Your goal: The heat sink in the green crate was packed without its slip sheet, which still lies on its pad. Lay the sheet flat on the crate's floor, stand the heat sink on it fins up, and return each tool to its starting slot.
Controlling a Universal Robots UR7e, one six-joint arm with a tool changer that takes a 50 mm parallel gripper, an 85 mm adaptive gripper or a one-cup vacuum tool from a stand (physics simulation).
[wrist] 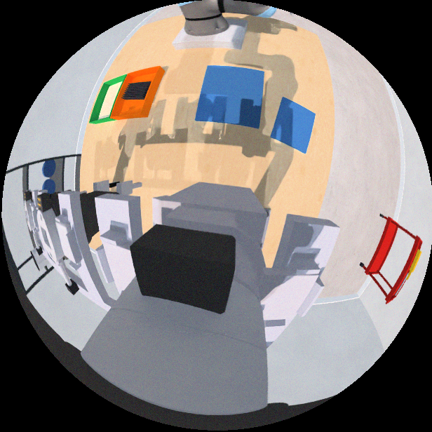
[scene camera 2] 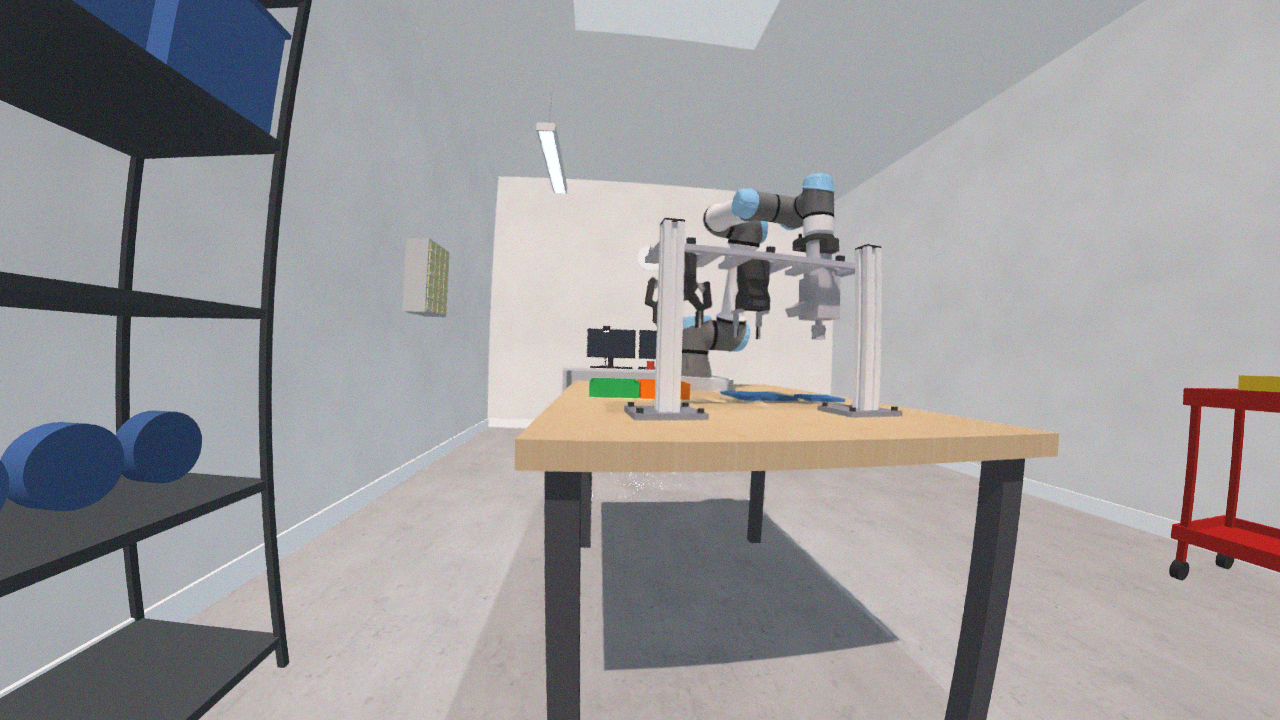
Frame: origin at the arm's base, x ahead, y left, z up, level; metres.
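Seen in the pictures: arm's base, origin of its link: (scene camera 2: pixel 691 375).
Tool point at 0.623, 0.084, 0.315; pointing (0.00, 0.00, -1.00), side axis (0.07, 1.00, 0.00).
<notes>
Pixels of each thing's top centre, then the offset from my tool point to it, as dx, dy, dz. "spot": a spot on its surface instead.
- green crate, centre of its top: (scene camera 2: pixel 638 380) -0.339, -0.366, -0.320
- adjoining orange crate, a spot on its surface: (scene camera 2: pixel 683 390) spot: -0.226, -0.264, -0.339
- grey vacuum tool, a spot on its surface: (scene camera 2: pixel 818 331) spot: +0.014, -0.010, -0.175
- stand's left post, a spot on its surface: (scene camera 2: pixel 669 322) spot: +0.103, -0.421, -0.184
The green crate (scene camera 2: pixel 614 387) (wrist: pixel 95 111) stands at the table's left side, with the cream slip sheet (wrist: pixel 109 100) flat on its floor. The dark finned heat sink (wrist: pixel 136 90) is in the adjoining orange crate (scene camera 2: pixel 683 390) (wrist: pixel 154 82), fins up as far as I can tell. My arm carries the grey vacuum tool (scene camera 2: pixel 818 331) at the right end of the tool stand (scene camera 2: pixel 868 331). Its cup hangs free and bears nothing. The adaptive gripper (scene camera 2: pixel 677 300) and the 50 mm gripper (scene camera 2: pixel 751 286) hang in the stand to the left. The wrist view hides the cup.
A large blue pad (wrist: pixel 230 87) and a smaller blue pad (wrist: pixel 299 122) lie on the table (scene camera 2: pixel 787 449). The stand's left post (scene camera 2: pixel 669 322) rises near the crates in scene camera 2. A red cart (scene camera 2: pixel 1230 534) (wrist: pixel 381 245) stands off to the right, a dark shelf rack (scene camera 2: pixel 268 358) to the left.
</notes>
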